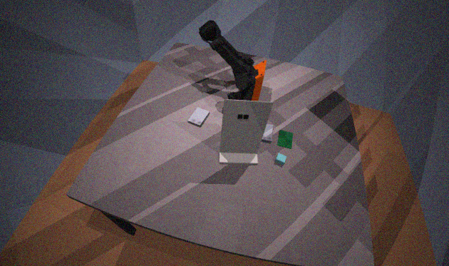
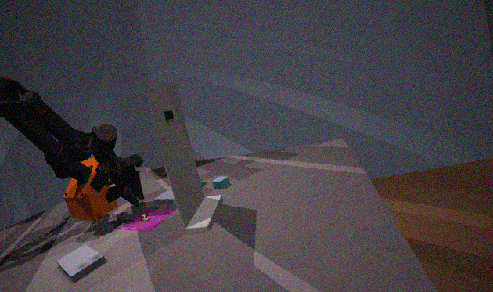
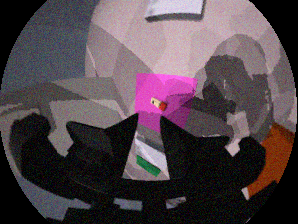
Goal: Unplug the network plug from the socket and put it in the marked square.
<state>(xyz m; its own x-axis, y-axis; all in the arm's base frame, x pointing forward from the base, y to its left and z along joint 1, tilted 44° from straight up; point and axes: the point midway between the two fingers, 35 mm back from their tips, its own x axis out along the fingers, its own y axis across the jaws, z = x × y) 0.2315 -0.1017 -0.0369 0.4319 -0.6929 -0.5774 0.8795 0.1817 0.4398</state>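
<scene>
Now: gripper tip 10 mm short of the magenta marked square, 10 mm to the left of it and 50 mm above it. From my gripper tip the other things lie so: green flat patch (50 mm ahead, 230 mm to the left, 50 mm below); then upright panel (170 mm ahead, 100 mm above); then cyan block (170 mm ahead, 200 mm to the left, 30 mm below).
</scene>
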